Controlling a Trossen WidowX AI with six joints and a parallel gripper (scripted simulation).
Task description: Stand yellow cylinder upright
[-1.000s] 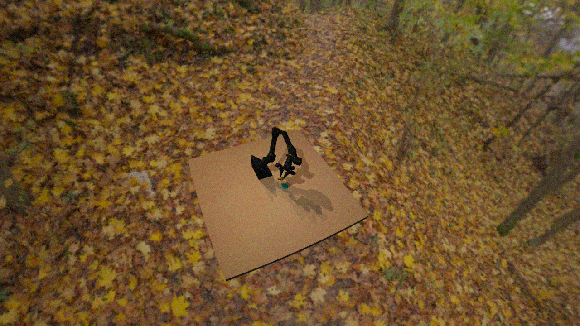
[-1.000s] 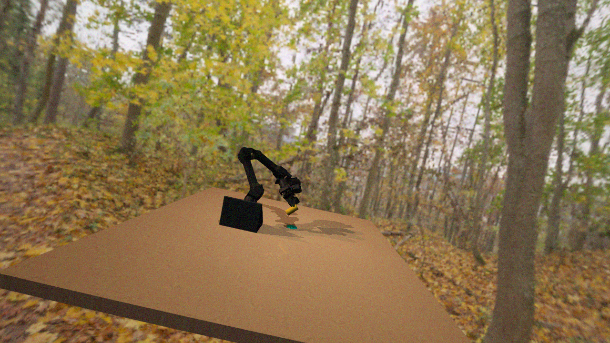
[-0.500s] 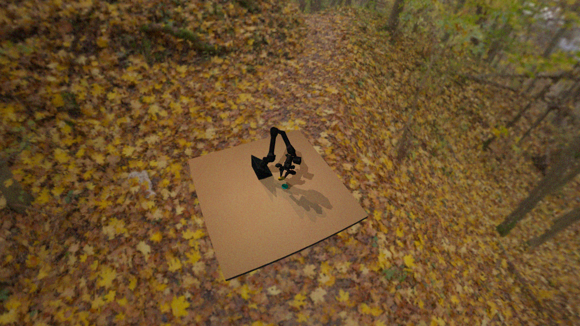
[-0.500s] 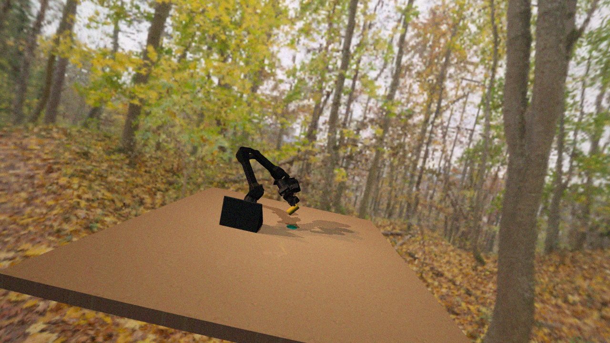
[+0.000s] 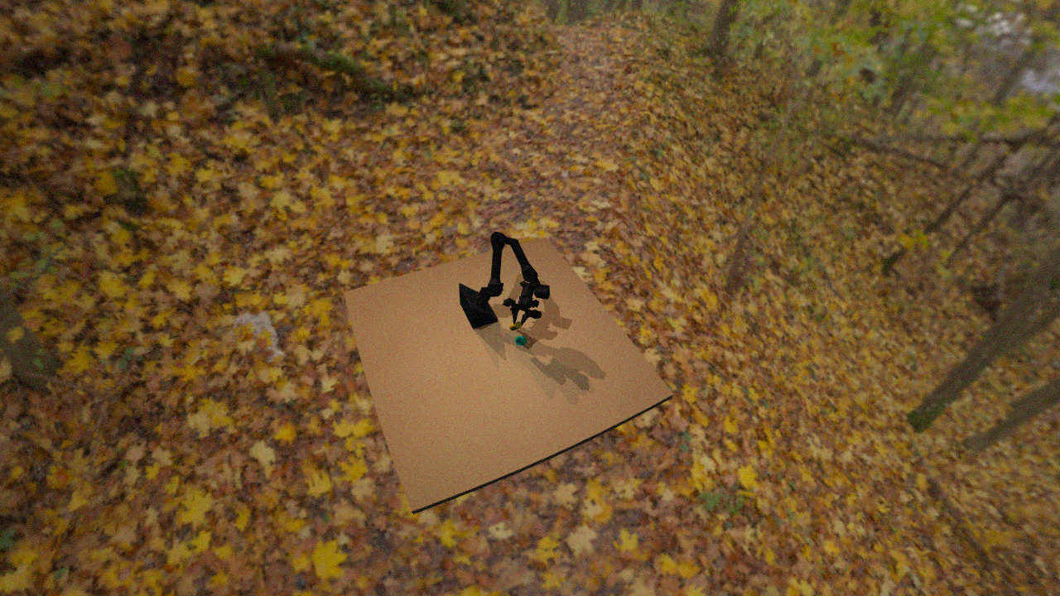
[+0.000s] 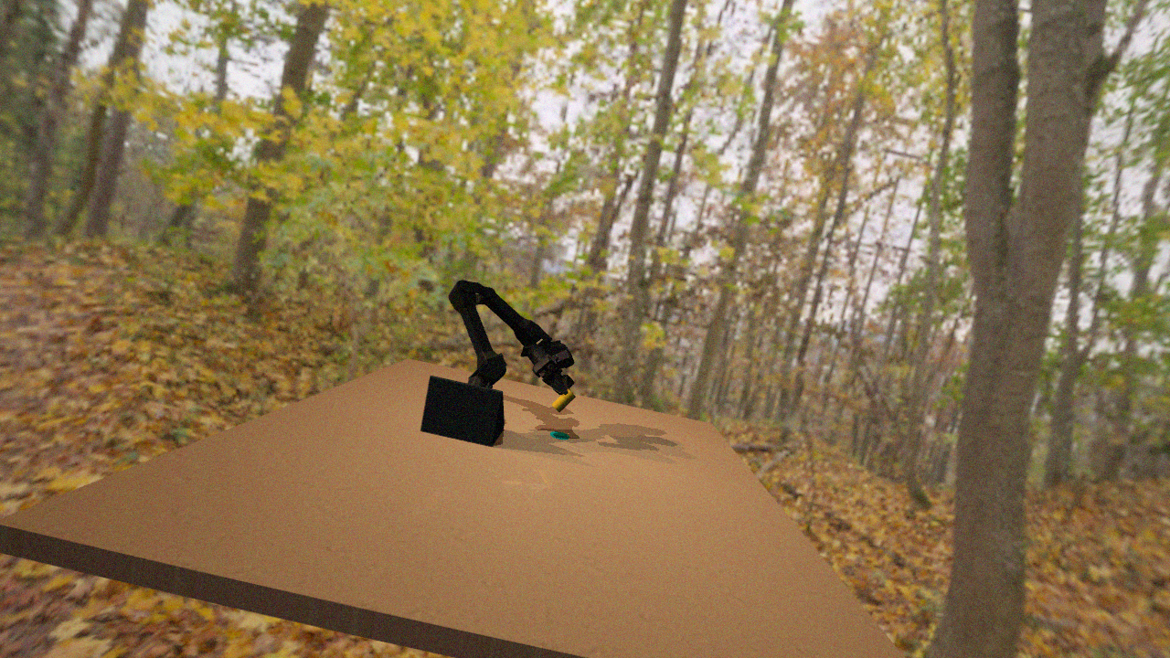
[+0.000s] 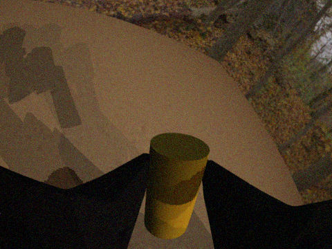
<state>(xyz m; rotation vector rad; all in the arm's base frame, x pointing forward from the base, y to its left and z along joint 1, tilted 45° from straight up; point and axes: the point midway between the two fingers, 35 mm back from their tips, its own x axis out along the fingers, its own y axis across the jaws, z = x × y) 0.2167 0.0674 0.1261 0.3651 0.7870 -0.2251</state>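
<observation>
Right now my gripper tip is 3 cm to the right of the cyan circle and 13 cm above it. From my gripper tip the other things lie so: yellow tall cylinder (1 cm behind, 2 cm below).
</observation>
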